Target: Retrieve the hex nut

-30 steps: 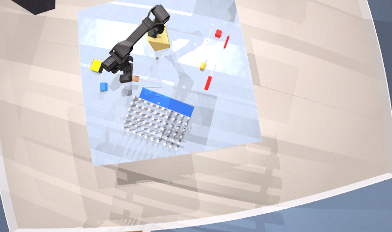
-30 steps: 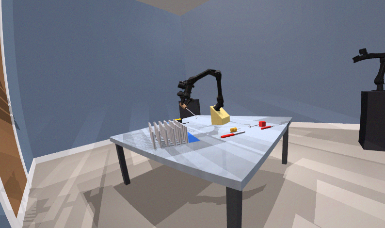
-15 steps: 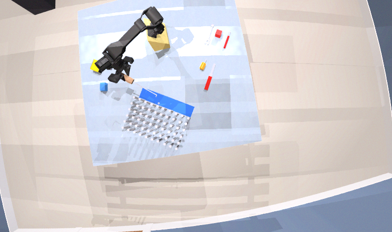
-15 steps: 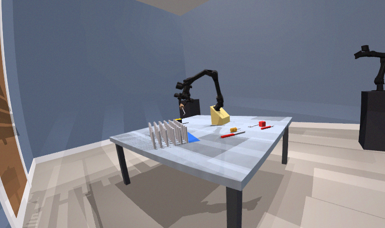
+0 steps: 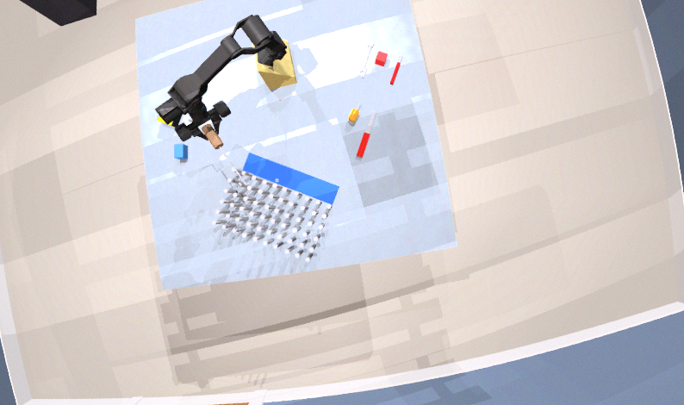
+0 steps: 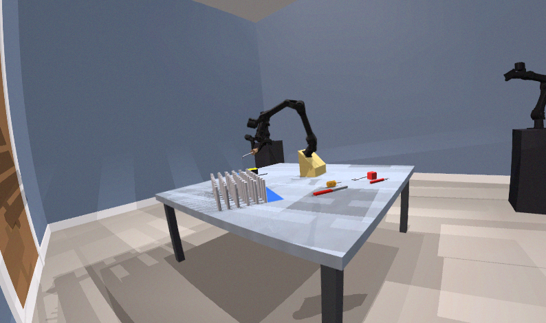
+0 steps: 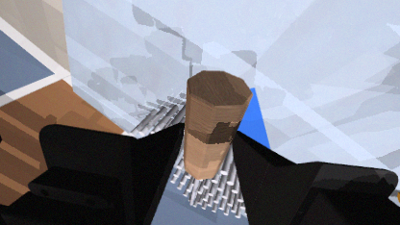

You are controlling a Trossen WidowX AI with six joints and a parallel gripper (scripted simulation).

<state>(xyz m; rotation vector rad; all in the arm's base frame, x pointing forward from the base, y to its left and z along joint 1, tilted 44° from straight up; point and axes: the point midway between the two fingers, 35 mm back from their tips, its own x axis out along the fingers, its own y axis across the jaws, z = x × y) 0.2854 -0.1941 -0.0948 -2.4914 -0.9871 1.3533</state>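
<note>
Right now my gripper tip is 90 mm short of the wooden-handled tool, 50 mm to the right of it and 10 mm above it. From my gripper tip the other things lie so: yellow-black block: 270 mm to the right, 190 mm behind, 180 mm below; then blue taped strip: 220 mm to the left, 200 mm below, 160 mm ahead; then blue cube: 240 mm to the right, 190 mm below, 20 mm behind.
</note>
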